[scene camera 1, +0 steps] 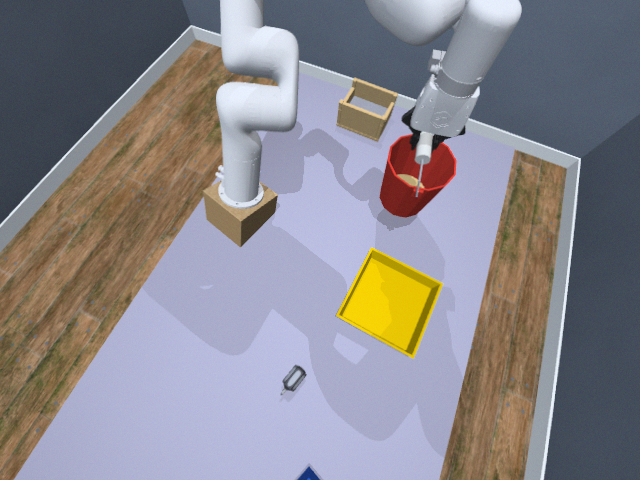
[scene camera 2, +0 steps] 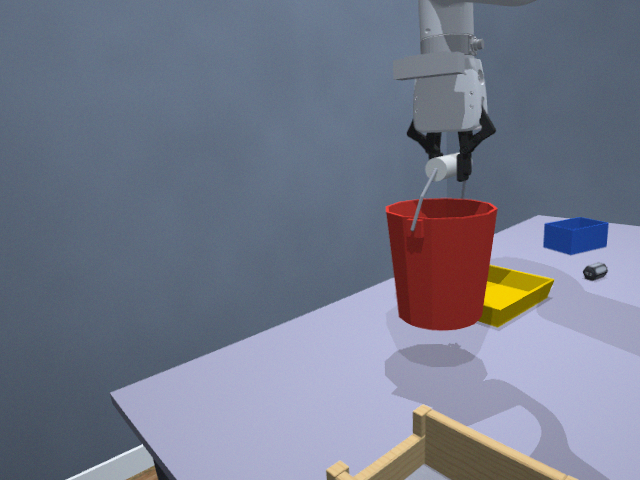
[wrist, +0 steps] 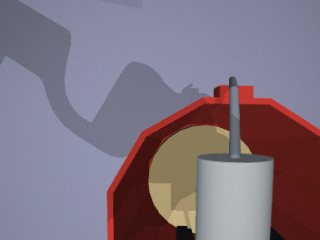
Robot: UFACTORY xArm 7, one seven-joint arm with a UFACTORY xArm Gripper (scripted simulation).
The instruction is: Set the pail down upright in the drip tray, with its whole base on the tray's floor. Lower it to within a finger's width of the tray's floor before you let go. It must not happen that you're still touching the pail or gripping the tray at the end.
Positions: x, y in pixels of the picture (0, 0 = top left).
Labels:
yellow drip tray: scene camera 1; scene camera 2; not seen in the wrist view (out of frame)
red pail: scene camera 1; scene camera 2; wrist 188, 169
same spot on red pail: (scene camera 2: 441, 264) = (scene camera 1: 405, 154)
same spot on yellow drip tray: (scene camera 2: 504, 285) = (scene camera 1: 374, 333)

